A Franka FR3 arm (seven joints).
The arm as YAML. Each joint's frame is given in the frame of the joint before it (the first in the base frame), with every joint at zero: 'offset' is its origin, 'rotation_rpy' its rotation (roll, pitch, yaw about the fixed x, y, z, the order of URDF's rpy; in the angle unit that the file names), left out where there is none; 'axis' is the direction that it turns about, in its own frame. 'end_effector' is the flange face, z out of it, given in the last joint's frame.
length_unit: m
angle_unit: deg
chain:
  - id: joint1
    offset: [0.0, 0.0, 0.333]
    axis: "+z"
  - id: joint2
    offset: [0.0, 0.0, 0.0]
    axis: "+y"
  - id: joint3
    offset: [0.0, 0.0, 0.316]
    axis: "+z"
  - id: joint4
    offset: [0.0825, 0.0, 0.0]
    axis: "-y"
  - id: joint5
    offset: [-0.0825, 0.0, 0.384]
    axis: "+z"
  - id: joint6
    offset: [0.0, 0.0, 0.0]
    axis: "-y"
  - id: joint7
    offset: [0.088, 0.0, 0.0]
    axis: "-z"
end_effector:
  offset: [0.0, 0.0, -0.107]
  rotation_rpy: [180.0, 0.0, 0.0]
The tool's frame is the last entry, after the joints.
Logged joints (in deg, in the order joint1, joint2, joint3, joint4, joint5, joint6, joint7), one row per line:
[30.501, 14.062, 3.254, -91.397, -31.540, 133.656, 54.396]
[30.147, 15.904, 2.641, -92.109, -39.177, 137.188, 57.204]
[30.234, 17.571, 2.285, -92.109, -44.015, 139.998, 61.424]
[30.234, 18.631, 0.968, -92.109, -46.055, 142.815, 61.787]
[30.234, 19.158, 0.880, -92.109, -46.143, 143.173, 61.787]
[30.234, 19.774, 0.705, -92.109, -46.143, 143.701, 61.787]
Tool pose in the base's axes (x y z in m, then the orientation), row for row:
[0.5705, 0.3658, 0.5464, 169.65, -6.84, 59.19]
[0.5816, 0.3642, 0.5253, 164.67, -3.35, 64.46]
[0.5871, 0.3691, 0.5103, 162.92, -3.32, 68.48]
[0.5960, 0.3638, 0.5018, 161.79, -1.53, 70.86]
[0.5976, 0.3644, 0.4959, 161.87, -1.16, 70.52]
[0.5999, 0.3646, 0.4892, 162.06, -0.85, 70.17]
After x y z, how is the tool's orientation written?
As a rotation vector, in degrees.
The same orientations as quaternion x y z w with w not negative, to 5 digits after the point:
[0.94350, -0.03804, 0.32918, 0.00166]
[0.93068, -0.01893, 0.36432, 0.02732]
[0.92134, -0.01878, 0.38727, 0.02829]
[0.91557, -0.00866, 0.40100, 0.02937]
[0.91635, -0.00657, 0.39921, 0.02994]
[0.91726, -0.00481, 0.39716, 0.02966]

